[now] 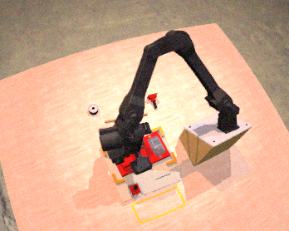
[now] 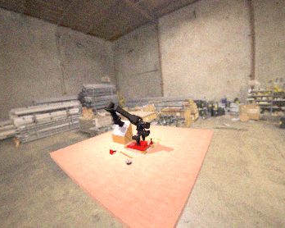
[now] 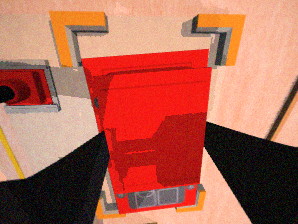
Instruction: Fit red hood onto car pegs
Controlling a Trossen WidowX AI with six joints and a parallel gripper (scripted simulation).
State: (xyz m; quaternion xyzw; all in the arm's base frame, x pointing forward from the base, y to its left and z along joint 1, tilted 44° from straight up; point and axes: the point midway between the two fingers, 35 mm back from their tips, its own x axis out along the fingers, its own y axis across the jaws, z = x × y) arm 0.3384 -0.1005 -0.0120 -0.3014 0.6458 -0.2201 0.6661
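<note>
Right now my gripper tip is 1 cm below the red hood. Also, from my gripper tip: white wheel (7 cm ahead, 24 cm to the right, 4 cm below); thin wooden rod (5 cm behind, 17 cm to the right, 5 cm below).
</note>
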